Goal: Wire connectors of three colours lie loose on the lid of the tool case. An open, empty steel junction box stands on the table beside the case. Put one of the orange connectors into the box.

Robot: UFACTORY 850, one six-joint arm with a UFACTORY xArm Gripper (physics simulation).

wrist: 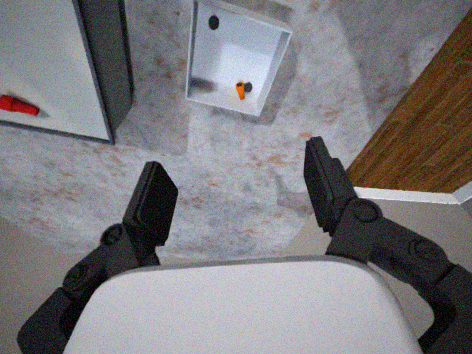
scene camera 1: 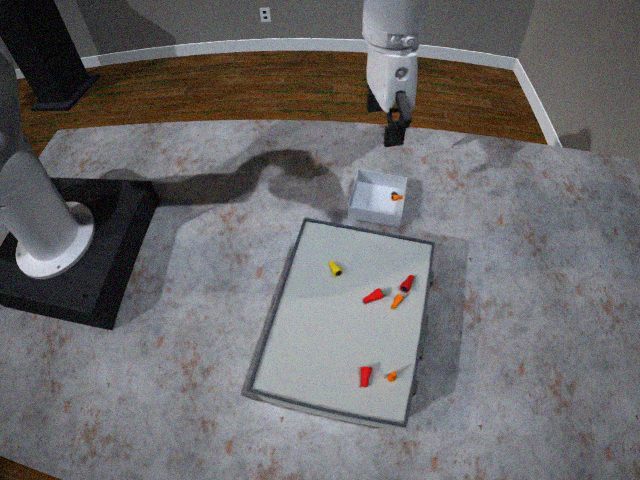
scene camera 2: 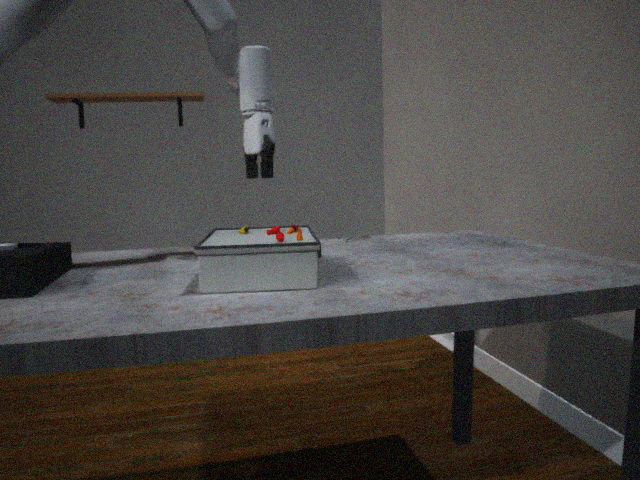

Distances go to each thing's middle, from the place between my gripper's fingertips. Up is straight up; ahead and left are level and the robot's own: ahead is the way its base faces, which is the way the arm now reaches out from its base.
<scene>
Right now my hand is 18 cm above the steel junction box (scene camera 1: 371, 201). From my hand the other things lie so: tool case (scene camera 1: 321, 332) (1 cm behind, 28 cm to the right, 15 cm below).
</scene>
